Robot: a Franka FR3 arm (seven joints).
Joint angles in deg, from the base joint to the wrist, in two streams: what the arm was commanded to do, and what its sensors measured. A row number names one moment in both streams.
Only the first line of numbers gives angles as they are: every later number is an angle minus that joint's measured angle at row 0.
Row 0, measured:
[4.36 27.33 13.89 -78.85 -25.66 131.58 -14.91]
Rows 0 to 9, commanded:
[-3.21 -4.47 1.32 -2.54 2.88 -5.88 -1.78]
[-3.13 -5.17 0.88 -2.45 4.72 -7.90 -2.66]
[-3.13 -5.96 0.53 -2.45 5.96 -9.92 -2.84]
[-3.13 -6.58 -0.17 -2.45 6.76 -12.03 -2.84]
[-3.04 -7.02 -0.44 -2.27 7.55 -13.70 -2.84]
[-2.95 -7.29 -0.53 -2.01 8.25 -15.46 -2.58]
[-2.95 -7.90 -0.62 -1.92 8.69 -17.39 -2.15]
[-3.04 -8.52 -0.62 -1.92 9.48 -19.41 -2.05]
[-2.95 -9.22 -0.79 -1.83 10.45 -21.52 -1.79]
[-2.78 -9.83 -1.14 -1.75 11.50 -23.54 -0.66]
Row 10, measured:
[-2.36 -6.70 -0.85 -0.11 8.09 -18.86 -1.32]
